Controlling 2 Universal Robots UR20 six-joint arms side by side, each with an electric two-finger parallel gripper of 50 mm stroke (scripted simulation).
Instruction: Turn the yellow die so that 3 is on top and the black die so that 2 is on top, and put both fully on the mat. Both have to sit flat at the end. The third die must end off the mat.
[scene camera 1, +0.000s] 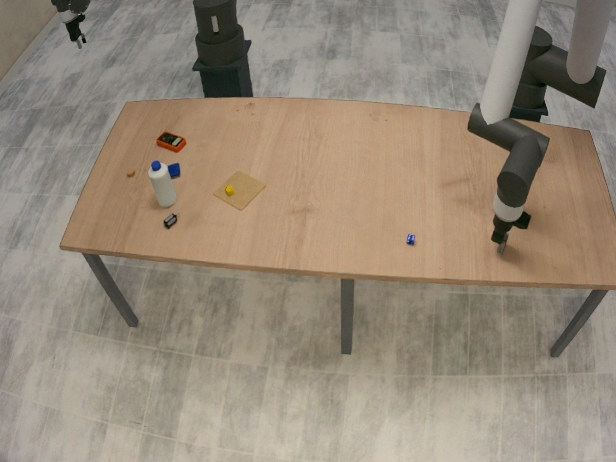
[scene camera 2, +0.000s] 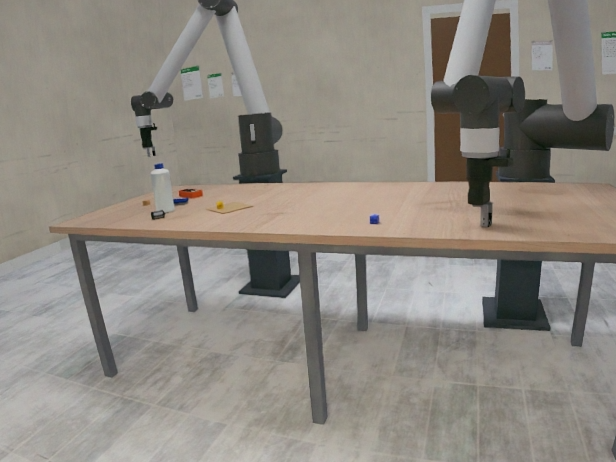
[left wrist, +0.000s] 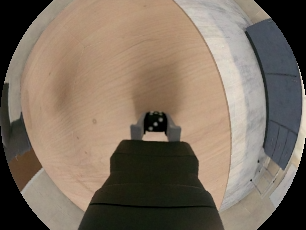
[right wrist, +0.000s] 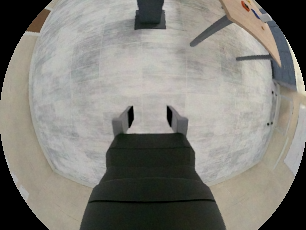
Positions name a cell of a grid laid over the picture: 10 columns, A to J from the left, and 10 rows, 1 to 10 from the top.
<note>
In view: my left gripper (scene camera 2: H5), my right gripper (right wrist: E5) and a tan mat (scene camera 1: E5).
My left gripper shows as well in the left wrist view (left wrist: F6). The left wrist view misses the tan mat: it is out of frame.
</note>
